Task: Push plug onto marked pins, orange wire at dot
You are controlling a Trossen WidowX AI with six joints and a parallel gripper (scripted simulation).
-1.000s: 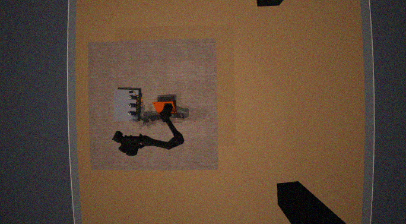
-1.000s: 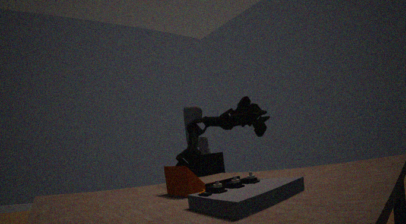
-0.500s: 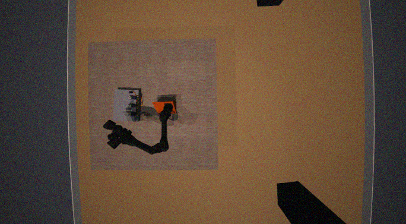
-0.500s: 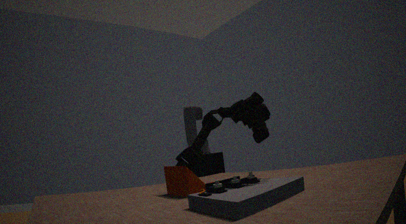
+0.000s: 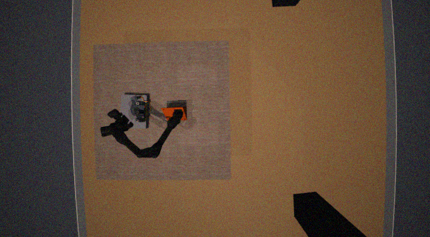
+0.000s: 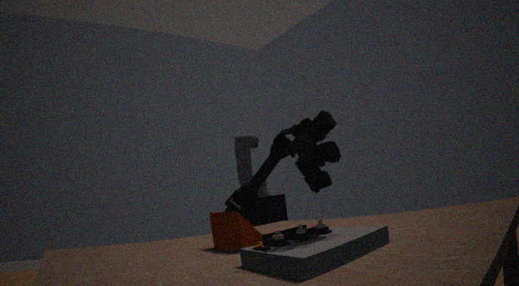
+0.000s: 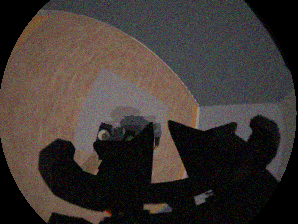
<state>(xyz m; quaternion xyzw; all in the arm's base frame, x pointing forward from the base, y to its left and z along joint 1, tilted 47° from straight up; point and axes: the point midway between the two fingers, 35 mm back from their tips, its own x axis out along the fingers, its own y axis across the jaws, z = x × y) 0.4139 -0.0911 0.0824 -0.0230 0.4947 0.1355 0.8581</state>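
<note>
My gripper tip is 150 mm above the printed holder, 30 mm short of it and 20 mm to the left of it.
</note>
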